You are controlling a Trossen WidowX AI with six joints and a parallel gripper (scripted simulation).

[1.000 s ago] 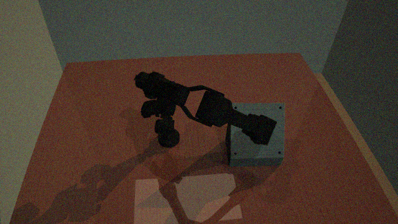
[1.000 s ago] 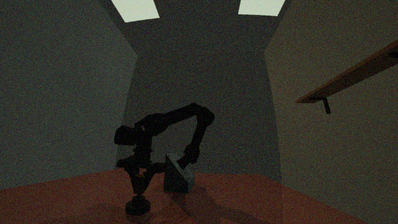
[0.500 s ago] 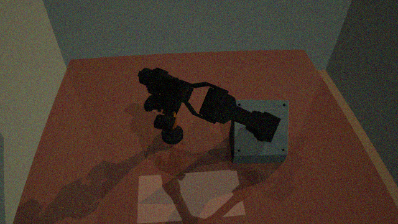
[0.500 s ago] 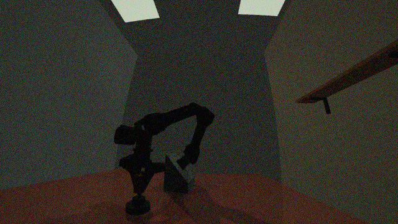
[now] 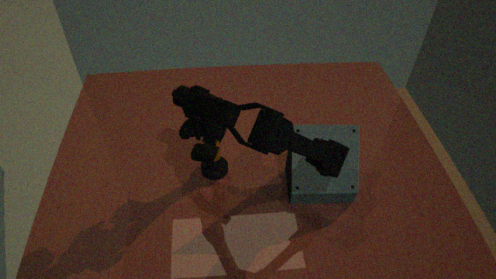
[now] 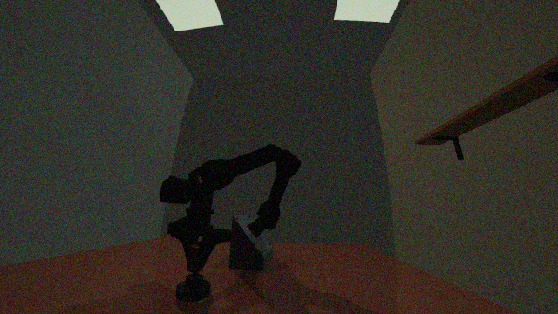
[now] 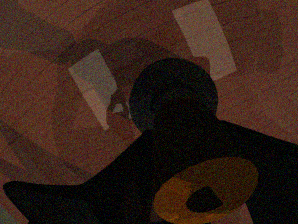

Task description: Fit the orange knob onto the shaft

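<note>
Now: the pedestal 40 mm below my gripper tip. Round my gripper tip: orange knob (20 mm above).
</note>
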